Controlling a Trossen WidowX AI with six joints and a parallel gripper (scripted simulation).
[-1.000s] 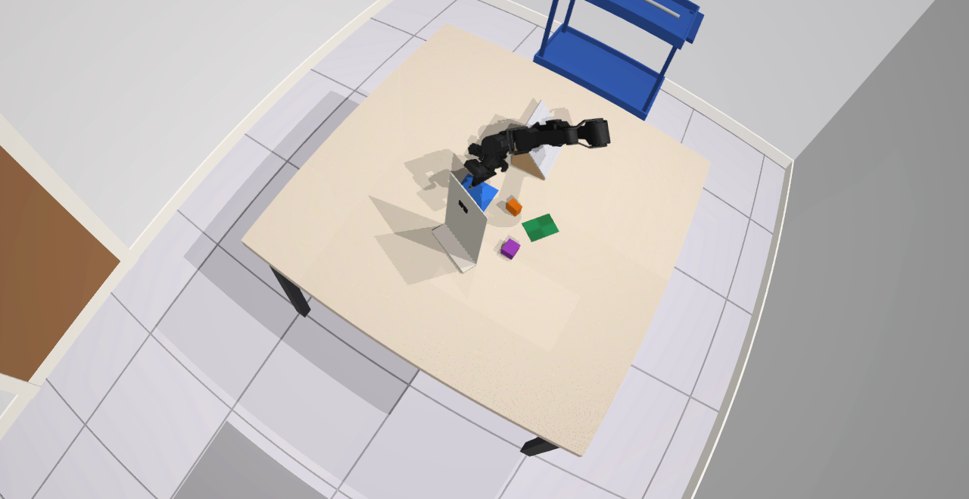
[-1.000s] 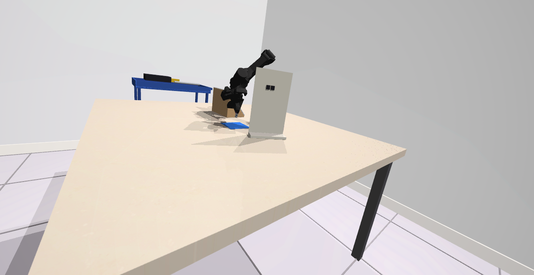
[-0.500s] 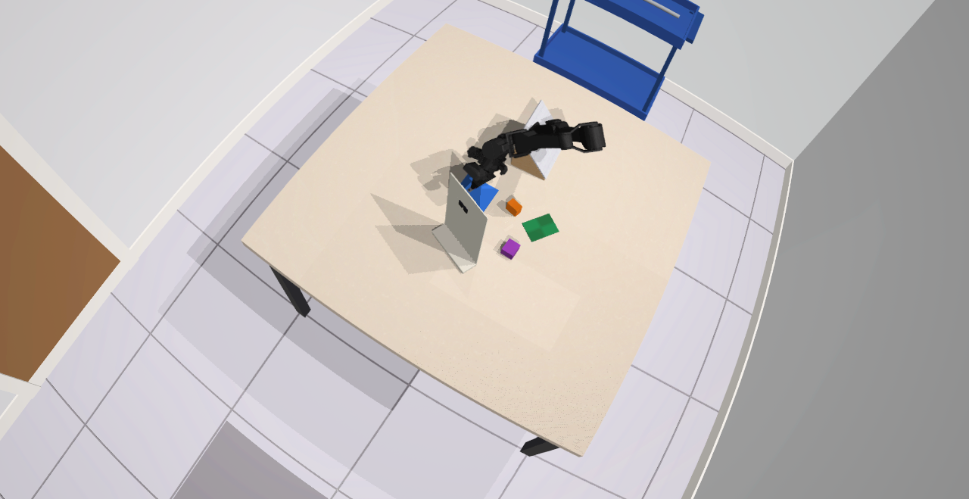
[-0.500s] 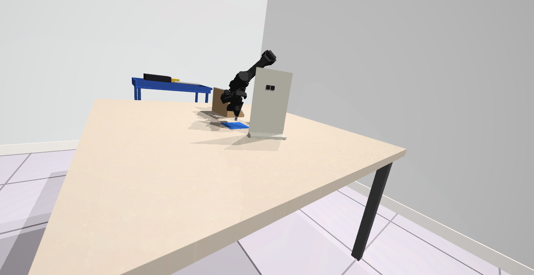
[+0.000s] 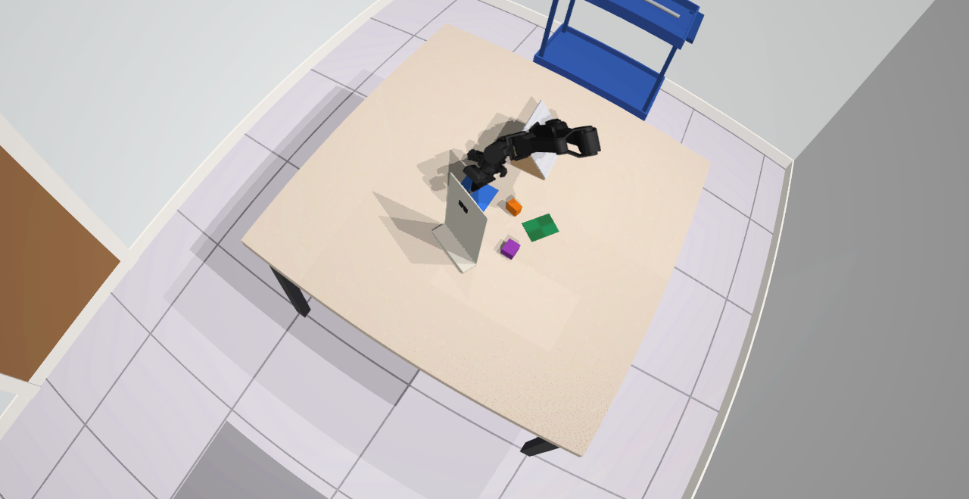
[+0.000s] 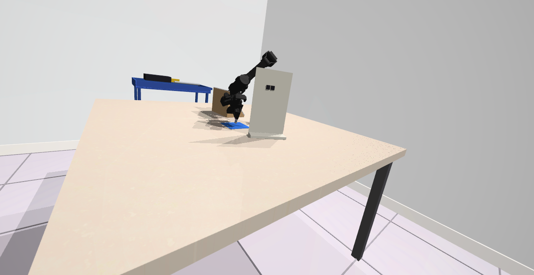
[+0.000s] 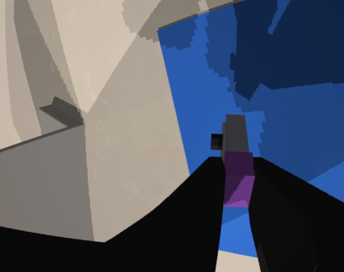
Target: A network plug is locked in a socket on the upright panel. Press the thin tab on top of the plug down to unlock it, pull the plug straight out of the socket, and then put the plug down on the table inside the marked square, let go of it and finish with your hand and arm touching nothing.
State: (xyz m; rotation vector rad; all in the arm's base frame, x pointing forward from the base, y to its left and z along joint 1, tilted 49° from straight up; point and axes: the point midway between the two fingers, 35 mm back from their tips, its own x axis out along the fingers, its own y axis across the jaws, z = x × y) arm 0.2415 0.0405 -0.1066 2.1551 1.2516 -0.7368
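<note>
The blue square is 10 mm behind my gripper tip and 30 mm below it. Round my gripper tip: purple plug (right at my gripper tip); upright grey panel (170 mm ahead, 70 mm to the left, 100 mm above).
</note>
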